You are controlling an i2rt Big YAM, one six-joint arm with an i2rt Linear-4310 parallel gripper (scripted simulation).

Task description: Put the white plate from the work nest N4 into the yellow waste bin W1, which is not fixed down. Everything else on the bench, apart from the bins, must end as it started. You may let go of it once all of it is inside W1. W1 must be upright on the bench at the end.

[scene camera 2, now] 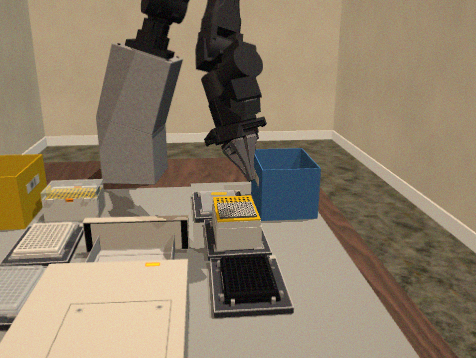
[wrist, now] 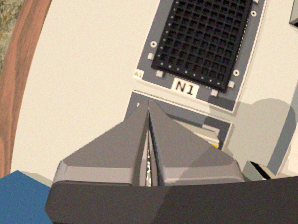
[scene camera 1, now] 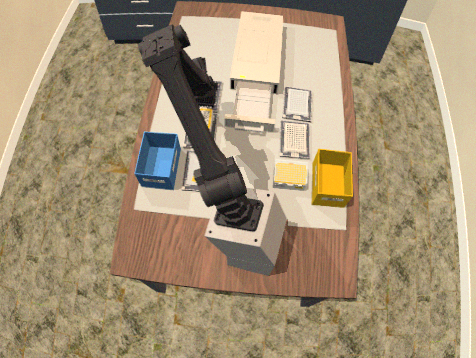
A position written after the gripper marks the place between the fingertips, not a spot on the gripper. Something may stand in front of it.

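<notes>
Scene camera 1 shows a yellow waste bin (scene camera 1: 332,170), a blue bin (scene camera 1: 156,150) and a beige instrument (scene camera 1: 257,56). In scene camera 2 the gripper (scene camera 2: 251,180) appears, together with the blue bin (scene camera 2: 284,188), a yellow-topped box (scene camera 2: 238,226), a black plate (scene camera 2: 247,278), a white plate (scene camera 2: 43,240) and the beige instrument (scene camera 2: 130,301). The wrist view shows the gripper (wrist: 148,110). The white plate is out of frame in the wrist view, and the yellow waste bin is out of frame in the wrist view as well.
</notes>
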